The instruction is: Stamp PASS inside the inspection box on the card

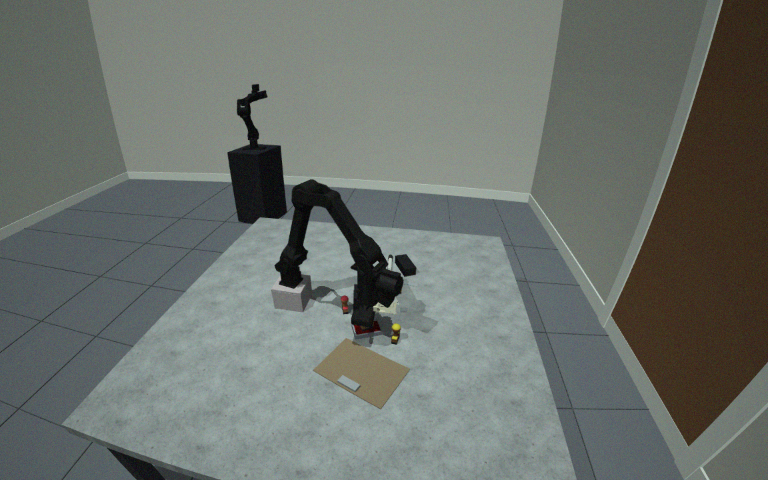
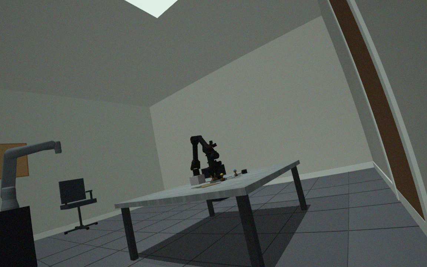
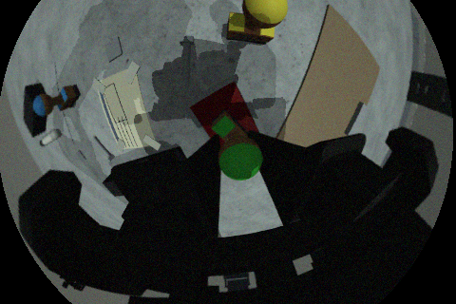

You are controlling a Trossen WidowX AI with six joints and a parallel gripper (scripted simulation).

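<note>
Now: gripper tip right at the green-knobbed stamp. Also, from my gripper tip: dark red ink pad (3 cm below); red-knobbed stamp (11 cm behind, 7 cm to the left, 2 cm below); yellow-knobbed stamp (10 cm ahead, 2 cm below, 1 cm to the right).
</note>
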